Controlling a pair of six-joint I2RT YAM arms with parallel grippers.
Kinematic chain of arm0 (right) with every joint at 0, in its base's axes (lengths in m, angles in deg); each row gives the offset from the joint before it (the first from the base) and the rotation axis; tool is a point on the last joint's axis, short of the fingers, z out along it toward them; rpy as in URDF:
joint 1: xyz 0 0 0.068 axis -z
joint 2: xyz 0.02 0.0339 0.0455 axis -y
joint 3: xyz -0.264 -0.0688 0 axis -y
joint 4: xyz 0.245 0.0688 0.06 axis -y
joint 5: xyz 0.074 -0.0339 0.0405 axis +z
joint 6: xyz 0.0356 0 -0.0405 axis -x
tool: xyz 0 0 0 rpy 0 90 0
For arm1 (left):
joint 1: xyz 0 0 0.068 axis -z
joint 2: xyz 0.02 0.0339 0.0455 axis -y
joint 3: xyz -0.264 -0.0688 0 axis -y
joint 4: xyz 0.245 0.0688 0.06 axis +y
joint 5: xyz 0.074 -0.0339 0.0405 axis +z
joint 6: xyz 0.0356 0 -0.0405 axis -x
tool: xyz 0 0 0 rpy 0 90 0
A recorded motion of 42 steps. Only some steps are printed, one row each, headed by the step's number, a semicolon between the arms.
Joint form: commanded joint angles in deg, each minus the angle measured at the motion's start. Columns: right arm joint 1, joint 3, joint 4, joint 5, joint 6, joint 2; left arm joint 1, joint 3, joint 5, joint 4, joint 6, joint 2.
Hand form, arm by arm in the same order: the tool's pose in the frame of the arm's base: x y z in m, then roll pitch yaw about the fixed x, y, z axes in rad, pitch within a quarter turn. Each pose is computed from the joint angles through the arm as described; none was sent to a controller.
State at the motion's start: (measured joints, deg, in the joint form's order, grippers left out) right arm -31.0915 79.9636 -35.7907 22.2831 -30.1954 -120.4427; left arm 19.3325 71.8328 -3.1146 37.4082 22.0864 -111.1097
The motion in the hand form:
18: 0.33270 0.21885 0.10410 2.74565 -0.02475 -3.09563; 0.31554 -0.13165 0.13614 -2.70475 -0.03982 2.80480
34: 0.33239 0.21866 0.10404 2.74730 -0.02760 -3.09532; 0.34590 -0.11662 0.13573 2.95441 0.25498 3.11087
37: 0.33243 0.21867 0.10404 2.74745 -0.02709 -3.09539; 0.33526 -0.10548 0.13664 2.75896 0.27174 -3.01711
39: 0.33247 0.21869 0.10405 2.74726 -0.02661 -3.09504; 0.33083 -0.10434 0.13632 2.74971 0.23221 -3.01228
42: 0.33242 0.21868 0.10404 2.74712 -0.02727 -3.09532; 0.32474 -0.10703 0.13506 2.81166 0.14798 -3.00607
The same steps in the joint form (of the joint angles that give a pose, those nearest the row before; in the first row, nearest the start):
18: -0.46 -1.66 0.00 -1.88 -0.85 -1.84; 0.79 -0.35 -21.94 13.55 -21.18 -1.31
34: -0.46 -1.66 -0.20 -1.88 -0.83 -1.84; 0.72 -0.35 17.86 1.11 -3.78 -1.31
37: -0.46 -1.66 -0.17 -1.90 -0.83 -1.84; 0.72 -0.35 29.59 8.39 7.37 -1.31
39: -0.46 -1.66 -0.15 -1.90 -0.81 -1.84; 0.74 -0.35 29.03 10.86 7.87 -1.31
42: -0.46 -1.66 -0.17 -1.88 -0.83 -1.84; 1.01 -0.35 23.69 13.46 7.76 -1.31

